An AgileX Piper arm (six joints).
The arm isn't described. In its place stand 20 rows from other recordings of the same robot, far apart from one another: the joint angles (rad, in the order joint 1, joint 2, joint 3, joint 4, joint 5, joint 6), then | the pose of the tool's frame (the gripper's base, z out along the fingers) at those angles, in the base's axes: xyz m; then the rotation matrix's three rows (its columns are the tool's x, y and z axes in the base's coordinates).
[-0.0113 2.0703 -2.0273 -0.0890 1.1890 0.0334] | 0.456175 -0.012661 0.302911; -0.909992 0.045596 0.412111; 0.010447 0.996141 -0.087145; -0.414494 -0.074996 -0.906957
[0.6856 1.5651 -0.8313 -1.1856 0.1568 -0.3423] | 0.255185 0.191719 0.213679; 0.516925 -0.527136 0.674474; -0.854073 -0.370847 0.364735; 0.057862 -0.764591 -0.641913
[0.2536 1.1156 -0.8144 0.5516 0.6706 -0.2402] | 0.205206 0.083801 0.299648; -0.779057 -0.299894 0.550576; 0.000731 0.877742 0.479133; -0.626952 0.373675 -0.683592
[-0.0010 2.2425 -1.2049 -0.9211 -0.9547 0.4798] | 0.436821 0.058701 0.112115; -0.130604 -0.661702 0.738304; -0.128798 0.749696 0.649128; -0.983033 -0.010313 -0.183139
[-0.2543 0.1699 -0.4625 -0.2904 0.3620 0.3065] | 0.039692 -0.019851 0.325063; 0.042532 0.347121 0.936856; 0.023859 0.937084 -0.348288; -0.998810 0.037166 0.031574
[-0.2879 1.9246 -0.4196 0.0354 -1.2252 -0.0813] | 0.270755 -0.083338 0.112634; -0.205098 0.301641 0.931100; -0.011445 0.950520 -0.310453; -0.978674 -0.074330 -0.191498
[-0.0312 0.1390 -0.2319 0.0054 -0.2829 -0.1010] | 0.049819 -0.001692 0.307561; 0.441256 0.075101 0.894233; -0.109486 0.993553 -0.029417; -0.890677 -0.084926 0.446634
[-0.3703 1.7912 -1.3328 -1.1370 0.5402 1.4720] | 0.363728 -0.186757 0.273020; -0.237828 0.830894 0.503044; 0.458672 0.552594 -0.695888; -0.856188 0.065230 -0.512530
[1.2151 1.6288 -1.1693 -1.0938 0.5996 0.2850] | 0.167399 0.319605 0.282666; 0.285379 -0.649340 0.704924; -0.882222 0.109416 0.457944; -0.374490 -0.752586 -0.541637
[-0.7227 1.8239 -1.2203 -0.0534 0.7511 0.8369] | 0.270991 -0.243394 0.195275; -0.020669 0.979521 0.200278; 0.972041 0.066553 -0.225182; -0.233900 0.190024 -0.953510
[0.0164 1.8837 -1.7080 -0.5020 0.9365 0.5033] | 0.423942 -0.028322 0.310768; -0.766310 0.356975 0.534170; 0.160474 0.911428 -0.378876; -0.622107 -0.204616 -0.755722
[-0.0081 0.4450 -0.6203 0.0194 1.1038 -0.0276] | 0.058837 0.001100 0.297892; -0.745235 -0.017508 0.666572; -0.012825 0.999847 0.011923; -0.666678 0.000336 -0.745345
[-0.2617 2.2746 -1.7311 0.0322 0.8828 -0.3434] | 0.452539 -0.118866 0.134022; -0.971815 -0.058314 0.228419; -0.068156 0.997045 -0.035433; -0.225678 -0.050002 -0.972918
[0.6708 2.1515 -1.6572 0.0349 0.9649 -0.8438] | 0.346305 0.278145 0.169663; -0.062420 -0.988599 0.137028; -0.985942 0.082399 0.145355; -0.154988 -0.126028 -0.979845
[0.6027 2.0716 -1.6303 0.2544 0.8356 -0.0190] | 0.358515 0.267316 0.203422; -0.845014 -0.492879 0.207416; -0.398916 0.839333 0.369306; -0.356114 0.229327 -0.905865
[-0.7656 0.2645 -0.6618 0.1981 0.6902 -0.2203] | 0.035096 -0.017917 0.352762; -0.180041 0.588201 0.788419; 0.081291 0.807672 -0.584001; -0.980294 -0.041053 -0.193230
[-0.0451 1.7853 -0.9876 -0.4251 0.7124 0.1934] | 0.317693 -0.038894 0.157840; -0.984147 -0.039215 0.172963; -0.086920 0.956741 -0.277654; -0.154592 -0.288287 -0.944983
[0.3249 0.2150 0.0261 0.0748 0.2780 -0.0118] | 0.062093 0.022884 0.166241; -0.415585 -0.312391 0.854225; -0.076578 0.947852 0.309375; -0.906325 0.063157 -0.417835
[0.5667 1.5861 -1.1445 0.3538 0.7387 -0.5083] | 0.266074 0.194471 0.261126; -0.567199 -0.776368 0.274841; -0.636829 0.625052 0.451397; -0.522240 0.081005 -0.848942
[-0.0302 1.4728 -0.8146 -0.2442 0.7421 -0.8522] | 0.257266 -0.022648 0.204339; -0.555801 -0.789400 0.260639; -0.831311 0.528734 -0.171352; -0.002543 -0.311910 -0.950108
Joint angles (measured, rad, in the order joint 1, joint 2, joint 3, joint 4, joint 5, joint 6), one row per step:
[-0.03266 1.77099 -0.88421 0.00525 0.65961 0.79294]
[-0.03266 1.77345 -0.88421 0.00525 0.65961 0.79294]
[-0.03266 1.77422 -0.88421 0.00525 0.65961 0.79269]
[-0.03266 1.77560 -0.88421 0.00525 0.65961 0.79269]
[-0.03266 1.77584 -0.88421 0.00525 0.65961 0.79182]
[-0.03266 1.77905 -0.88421 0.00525 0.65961 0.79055]
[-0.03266 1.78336 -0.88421 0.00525 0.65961 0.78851]
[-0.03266 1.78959 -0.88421 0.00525 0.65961 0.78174]
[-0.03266 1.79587 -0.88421 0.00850 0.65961 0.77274]
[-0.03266 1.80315 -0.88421 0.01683 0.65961 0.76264]
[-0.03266 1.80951 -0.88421 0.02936 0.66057 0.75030]
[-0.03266 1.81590 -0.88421 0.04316 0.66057 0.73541]
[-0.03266 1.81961 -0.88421 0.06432 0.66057 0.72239]
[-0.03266 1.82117 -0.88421 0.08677 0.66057 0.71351]
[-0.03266 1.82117 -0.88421 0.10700 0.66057 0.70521]
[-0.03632 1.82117 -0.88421 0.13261 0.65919 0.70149]
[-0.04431 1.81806 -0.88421 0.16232 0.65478 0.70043]
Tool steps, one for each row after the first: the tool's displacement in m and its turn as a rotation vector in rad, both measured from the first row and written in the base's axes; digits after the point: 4 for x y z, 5 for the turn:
[0.0000 0.0000 -0.0007 0.00008 0.00246 0.00000]
[0.0000 0.0000 -0.0010 0.00008 0.00323 0.00025]
[0.0001 0.0000 -0.0014 0.00012 0.00461 0.00025]
[0.0001 0.0000 -0.0014 0.00004 0.00485 0.00111]
[0.0001 0.0000 -0.0024 0.00001 0.00806 0.00238]
[0.0002 0.0000 -0.0036 -0.00006 0.01236 0.00441]
[0.0002 0.0000 -0.0055 -0.00054 0.01859 0.01114]
[0.0003 0.0002 -0.0073 0.00105 0.02477 0.01774]
[0.0003 0.0006 -0.0095 0.00609 0.03177 0.02173]
[0.0003 0.0013 -0.0113 0.01383 0.03859 0.02486]
[0.0004 0.0021 -0.0132 0.02218 0.04431 0.02955]
[0.0004 0.0033 -0.0143 0.03556 0.04693 0.02695]
[0.0006 0.0045 -0.0147 0.05006 0.04728 0.01928]
[0.0007 0.0057 -0.0146 0.06303 0.04607 0.01268]
[0.0010 0.0060 -0.0145 0.07993 0.04315 -0.00616]
[0.0016 0.0052 -0.0134 0.09935 0.03369 -0.03506]

